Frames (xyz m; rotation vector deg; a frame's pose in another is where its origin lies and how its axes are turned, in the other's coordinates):
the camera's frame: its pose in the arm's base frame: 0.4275 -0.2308 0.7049 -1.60 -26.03 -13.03
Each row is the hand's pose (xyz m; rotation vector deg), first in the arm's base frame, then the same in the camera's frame.
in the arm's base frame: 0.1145 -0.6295 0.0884 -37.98 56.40 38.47
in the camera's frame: -0.4592 -0.4732 -0.4496 -35.22 75.93 61.01
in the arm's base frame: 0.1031 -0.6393 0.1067 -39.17 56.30 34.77
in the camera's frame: -0.4591 -0.4849 -0.4290 -37.26 75.77 57.47
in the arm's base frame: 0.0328 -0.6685 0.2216 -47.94 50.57 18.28
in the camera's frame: -0.4640 -0.5264 -0.2977 -48.97 68.88 42.35
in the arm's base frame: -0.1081 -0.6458 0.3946 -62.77 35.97 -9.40
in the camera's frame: -0.5161 -0.5317 -0.0796 -67.44 51.50 17.08
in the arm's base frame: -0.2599 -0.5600 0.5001 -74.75 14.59 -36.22
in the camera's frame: -0.6207 -0.4796 0.0874 -81.12 27.23 -7.61
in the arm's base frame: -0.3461 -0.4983 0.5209 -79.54 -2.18 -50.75
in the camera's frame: -0.6999 -0.4382 0.1481 -85.76 9.17 -21.15
